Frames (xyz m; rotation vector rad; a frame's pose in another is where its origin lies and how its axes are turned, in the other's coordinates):
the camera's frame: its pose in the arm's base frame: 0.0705 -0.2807 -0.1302 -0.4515 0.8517 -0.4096
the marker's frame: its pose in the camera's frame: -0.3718 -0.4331 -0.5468 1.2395 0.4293 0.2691
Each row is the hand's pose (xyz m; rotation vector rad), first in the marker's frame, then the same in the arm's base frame.
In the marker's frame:
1: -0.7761 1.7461 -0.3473 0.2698 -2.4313 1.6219
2: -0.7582 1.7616 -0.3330 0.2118 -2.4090 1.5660
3: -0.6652 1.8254 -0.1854 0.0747 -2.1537 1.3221
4: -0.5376 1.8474 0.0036 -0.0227 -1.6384 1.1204
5: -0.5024 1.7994 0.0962 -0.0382 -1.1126 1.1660
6: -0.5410 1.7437 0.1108 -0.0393 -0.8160 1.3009
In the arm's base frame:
1: 0.3026 0.6245 1.2167 0.1637 -1.9703 -0.0107
2: 0.3284 0.6162 1.2113 0.1417 -1.9076 -0.0369
3: 0.4735 0.5007 1.2005 0.1960 -1.5597 -0.1692
4: 0.6143 0.3251 1.1576 0.4024 -1.0313 -0.2284
5: 0.6224 0.2169 1.1392 0.6806 -0.6294 -0.0717
6: 0.5638 0.1847 1.1574 0.8480 -0.4661 0.1260

